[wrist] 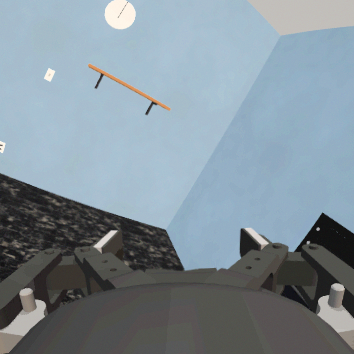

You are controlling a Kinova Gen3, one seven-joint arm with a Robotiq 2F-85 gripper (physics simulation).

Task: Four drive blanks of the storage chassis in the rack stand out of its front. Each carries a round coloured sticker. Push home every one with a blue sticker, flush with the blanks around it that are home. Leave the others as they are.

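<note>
My gripper [180, 242] is open, with its two fingers wide apart and nothing between them. The wrist view looks towards the room's walls, tilted. The storage chassis, its drive blanks and their coloured stickers do not show in this view. A black panel [331, 242] with small light dots along its edge shows at the right edge, behind the right finger linkage. It may be part of the rack, but I cannot tell.
A blue wall [200, 70] meets a second blue wall [290, 140] at a corner. An orange shelf [129, 86] on black brackets and a round white clock [120, 14] are on the first wall. A dark speckled surface [45, 210] lies at the lower left.
</note>
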